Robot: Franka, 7 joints.
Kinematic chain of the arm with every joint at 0, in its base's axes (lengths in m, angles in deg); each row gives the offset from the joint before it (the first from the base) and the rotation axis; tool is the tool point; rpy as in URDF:
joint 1: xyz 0 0 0.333 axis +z
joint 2: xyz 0 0 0 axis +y
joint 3: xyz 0 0 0.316 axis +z
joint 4: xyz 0.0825 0 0 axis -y
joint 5: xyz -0.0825 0 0.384 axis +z
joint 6: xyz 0 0 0 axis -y
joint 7: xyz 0.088 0 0 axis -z
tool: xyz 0 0 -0.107 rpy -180 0 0
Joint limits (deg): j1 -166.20..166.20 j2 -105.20..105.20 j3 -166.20..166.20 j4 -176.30..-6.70 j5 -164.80..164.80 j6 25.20..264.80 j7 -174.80..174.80
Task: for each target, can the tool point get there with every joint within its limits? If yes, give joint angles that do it. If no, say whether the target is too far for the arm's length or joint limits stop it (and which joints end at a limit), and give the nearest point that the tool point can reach.
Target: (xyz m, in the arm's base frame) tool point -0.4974 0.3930 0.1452
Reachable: yes | joints -67.10 -53.02 -139.13 -92.54 -61.71 95.77 -41.81
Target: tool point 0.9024 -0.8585 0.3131
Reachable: no: too far | nearest point 0.6215 -0.5912 0.3193 | short by 0.388 m
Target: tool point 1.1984 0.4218 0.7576
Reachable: no: too far | nearest point 0.7675 0.2701 0.6049 | short by 0.482 m
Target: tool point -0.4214 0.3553 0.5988
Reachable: yes | joints 25.05 -53.84 75.38 -116.11 -21.67 237.97 56.64
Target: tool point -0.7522 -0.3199 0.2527
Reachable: yes | joints 16.12 -86.89 -112.74 -26.12 -137.21 86.18 29.58
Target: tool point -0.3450 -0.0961 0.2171
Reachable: yes | joints 82.16 -27.79 108.08 -138.97 35.13 80.58 -33.76
